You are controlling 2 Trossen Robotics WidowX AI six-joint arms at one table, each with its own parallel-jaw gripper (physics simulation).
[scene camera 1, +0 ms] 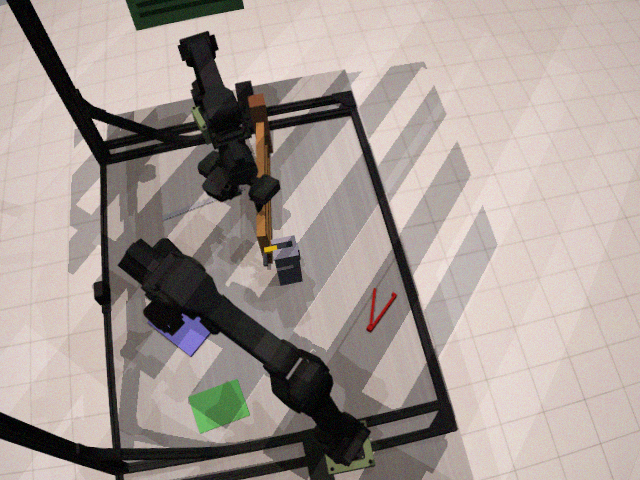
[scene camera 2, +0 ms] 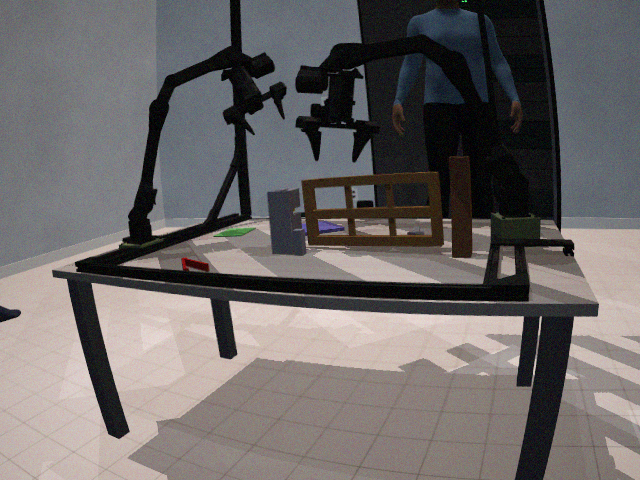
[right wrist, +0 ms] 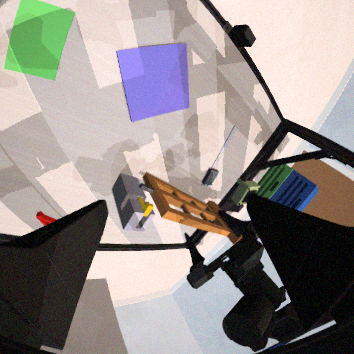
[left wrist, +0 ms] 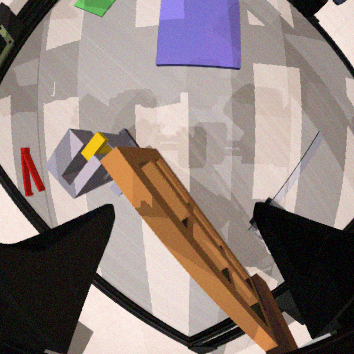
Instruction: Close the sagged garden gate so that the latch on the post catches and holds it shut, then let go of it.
Observation:
The left gripper is open, with nothing in its grasp. The right gripper is open, with nothing in its grasp. Further things: a wooden garden gate, a grey latch post and a brown hinge post.
The left gripper shows as well in scene camera 1, in the right wrist view and in the left wrist view. The right gripper also shows in scene camera 1 and in the right wrist view.

